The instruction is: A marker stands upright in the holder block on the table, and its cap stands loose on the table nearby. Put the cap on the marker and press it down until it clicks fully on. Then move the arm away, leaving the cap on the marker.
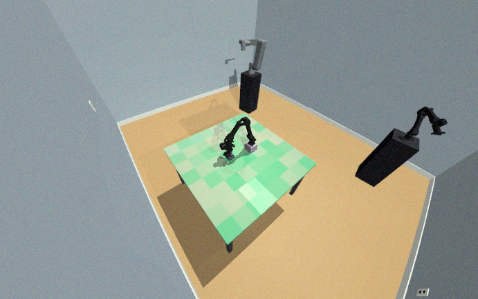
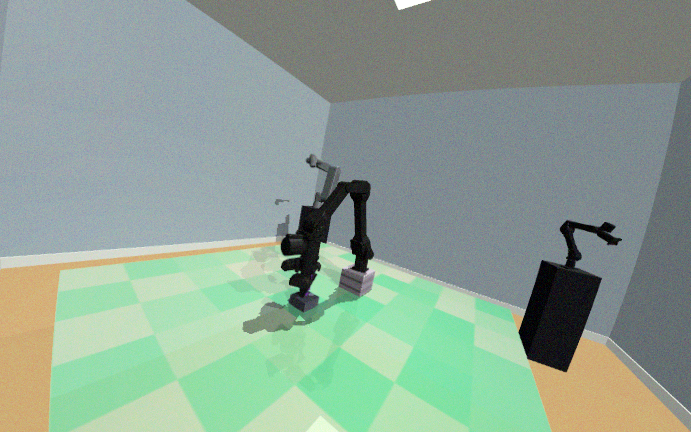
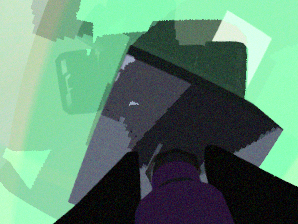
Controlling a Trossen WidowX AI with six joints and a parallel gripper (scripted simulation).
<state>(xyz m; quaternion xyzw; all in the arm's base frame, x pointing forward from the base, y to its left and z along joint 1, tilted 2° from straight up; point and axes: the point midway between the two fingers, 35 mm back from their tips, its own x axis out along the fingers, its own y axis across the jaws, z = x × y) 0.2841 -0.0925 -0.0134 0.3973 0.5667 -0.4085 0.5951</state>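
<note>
My gripper tip is now 10 mm to the right of the purple cap and 50 mm below it.
</note>
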